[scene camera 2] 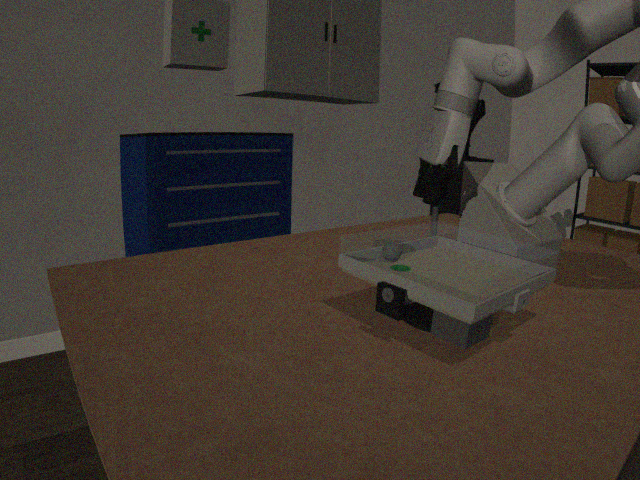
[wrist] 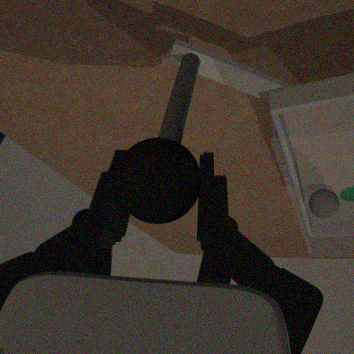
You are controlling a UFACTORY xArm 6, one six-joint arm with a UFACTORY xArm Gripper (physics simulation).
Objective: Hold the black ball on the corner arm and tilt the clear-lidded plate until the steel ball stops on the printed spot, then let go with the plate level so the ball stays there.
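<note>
My gripper is shut on the black ball, which tops a grey post on the corner arm. In the scene view the fingers hide the ball. The clear-lidded plate lies beside the post; its exact tilt is hard to tell. The steel ball is inside, near the plate's wall. The green printed spot is beside it, with a narrow gap between them in the wrist view, so the ball is off the spot.
The plate stands over a black bracket and a grey block on the wooden table. My arm's base section rises behind the plate. A blue drawer cabinet stands against the wall. A shelf rack stands at the right.
</note>
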